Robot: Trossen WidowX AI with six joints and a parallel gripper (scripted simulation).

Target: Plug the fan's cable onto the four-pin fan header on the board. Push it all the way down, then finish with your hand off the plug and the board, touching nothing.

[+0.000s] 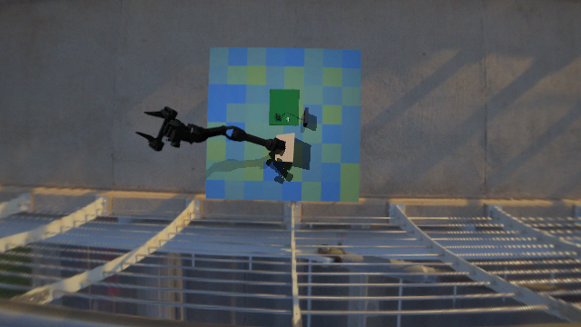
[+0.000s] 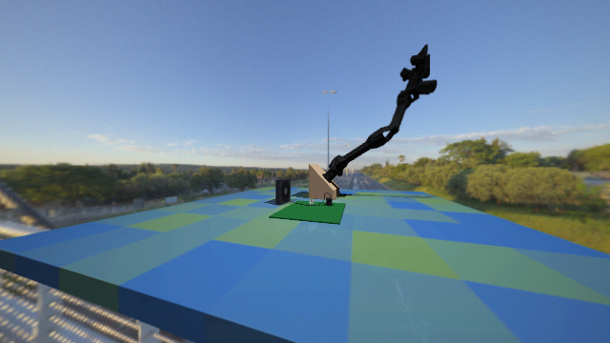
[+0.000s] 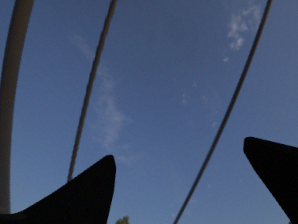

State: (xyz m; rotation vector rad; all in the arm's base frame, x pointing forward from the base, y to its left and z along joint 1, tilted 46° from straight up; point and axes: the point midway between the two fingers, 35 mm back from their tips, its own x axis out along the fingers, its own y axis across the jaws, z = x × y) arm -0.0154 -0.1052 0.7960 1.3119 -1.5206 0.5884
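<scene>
Now: gripper tip 750 mm above the dark plug, 450 mm to the left of it and 260 mm short of it. Also, from my gripper tip: green board 790 mm below, 490 mm to the right, 350 mm ahead; then black fan 710 mm below, 670 mm to the right, 270 mm ahead.
</scene>
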